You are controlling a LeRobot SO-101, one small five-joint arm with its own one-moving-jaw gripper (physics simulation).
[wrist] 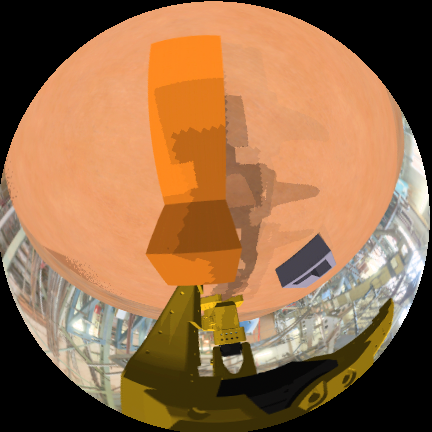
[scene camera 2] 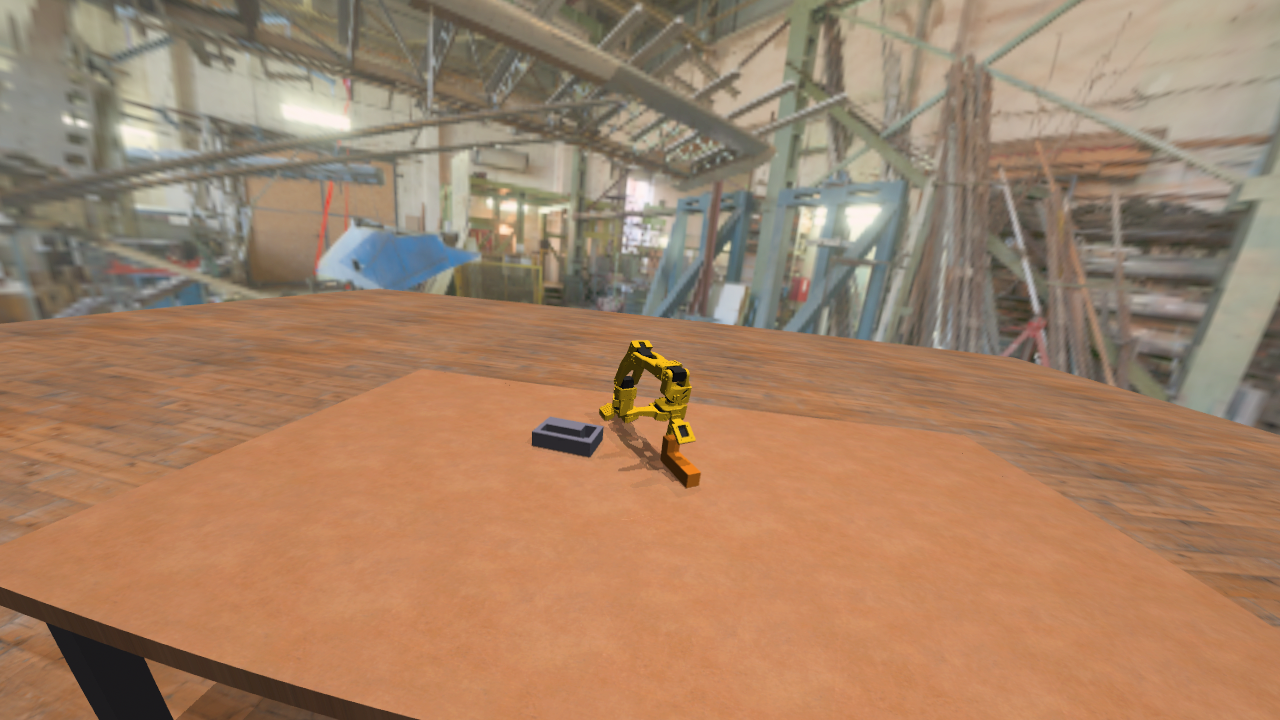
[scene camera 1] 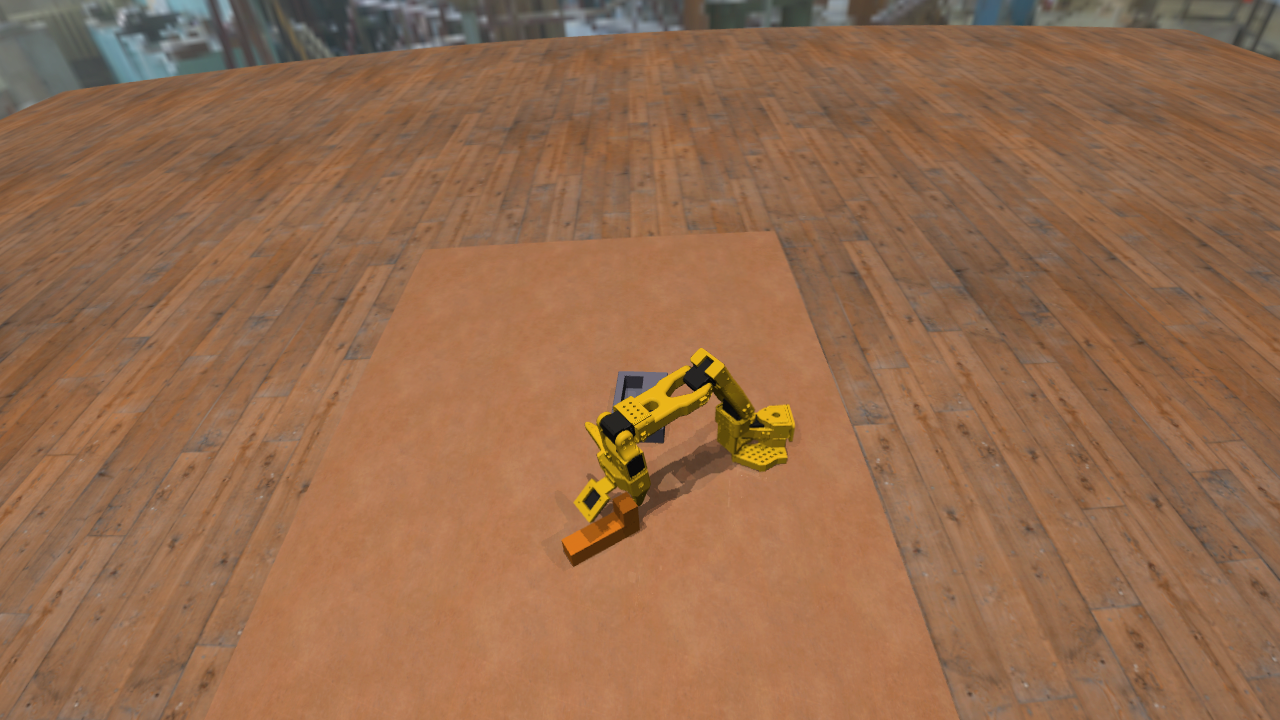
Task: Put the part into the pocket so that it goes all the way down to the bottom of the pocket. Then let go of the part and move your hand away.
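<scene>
The gripper is touching an orange block [scene camera 1: 624,521], and scene camera 1 also shows a dark grey pocket block [scene camera 1: 629,383]. In scene camera 2 you'd see the orange block [scene camera 2: 683,470] and the dark grey pocket block [scene camera 2: 574,437] as well. The wrist view has the orange block [wrist: 194,241] too, along with the dark grey pocket block [wrist: 314,259].
</scene>
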